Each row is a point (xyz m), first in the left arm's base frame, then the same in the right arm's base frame.
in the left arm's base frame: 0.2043 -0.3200 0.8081
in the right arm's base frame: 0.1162 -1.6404 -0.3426
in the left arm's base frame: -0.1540 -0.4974 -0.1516
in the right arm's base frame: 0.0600 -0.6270 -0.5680
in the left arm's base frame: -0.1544 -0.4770 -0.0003
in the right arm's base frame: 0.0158 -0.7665 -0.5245
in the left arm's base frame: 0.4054 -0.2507 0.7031
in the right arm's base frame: 0.3517 -1.6122 -0.3473
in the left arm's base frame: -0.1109 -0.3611 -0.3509
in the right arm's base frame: 0.2064 -0.4501 -0.4818
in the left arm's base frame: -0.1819 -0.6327 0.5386
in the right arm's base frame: -0.2351 -1.2660 -0.5792
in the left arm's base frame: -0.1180 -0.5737 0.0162
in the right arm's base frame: 0.0131 -0.8002 -0.6235
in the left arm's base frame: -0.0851 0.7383 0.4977
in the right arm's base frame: 0.2856 -1.1900 0.6911
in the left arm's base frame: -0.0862 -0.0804 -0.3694
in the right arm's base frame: 0.3207 -0.4269 -0.2246
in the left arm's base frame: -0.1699 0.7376 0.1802
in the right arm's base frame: 0.3149 -0.8639 0.6626
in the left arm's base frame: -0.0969 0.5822 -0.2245
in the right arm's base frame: 0.4665 -0.5224 0.4310
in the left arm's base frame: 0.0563 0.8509 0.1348
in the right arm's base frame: 0.5666 -0.8979 0.7025
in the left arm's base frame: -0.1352 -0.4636 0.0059
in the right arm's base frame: 0.0350 -0.7785 -0.5159
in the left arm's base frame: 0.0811 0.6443 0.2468
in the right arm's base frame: 0.4882 -1.0221 0.5173
